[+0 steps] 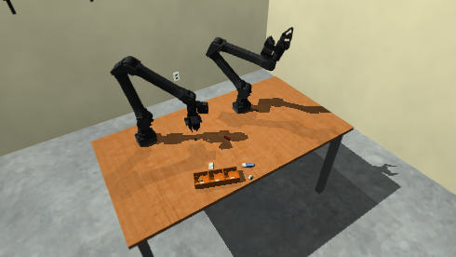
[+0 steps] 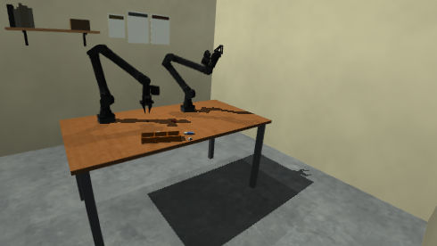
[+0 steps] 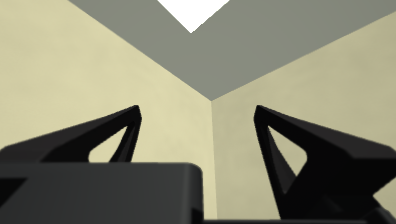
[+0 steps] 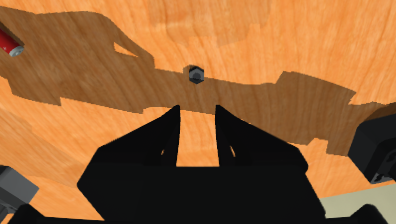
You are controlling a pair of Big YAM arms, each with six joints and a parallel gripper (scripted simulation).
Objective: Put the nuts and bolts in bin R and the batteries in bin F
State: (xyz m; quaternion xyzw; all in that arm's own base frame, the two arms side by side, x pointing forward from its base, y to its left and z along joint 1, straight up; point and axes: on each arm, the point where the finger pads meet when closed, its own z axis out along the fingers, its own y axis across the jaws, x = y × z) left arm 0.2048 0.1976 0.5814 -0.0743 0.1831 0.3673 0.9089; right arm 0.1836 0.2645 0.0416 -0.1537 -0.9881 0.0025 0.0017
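My right hand is 8 cm above the dark nut. Also, from my right hand: brass nut (33 cm ahead, 11 cm to the right, 7 cm below); white domino (26 cm ahead, 7 cm below, 1 cm to the right); red battery (19 cm to the left, 9 cm ahead, 7 cm below).
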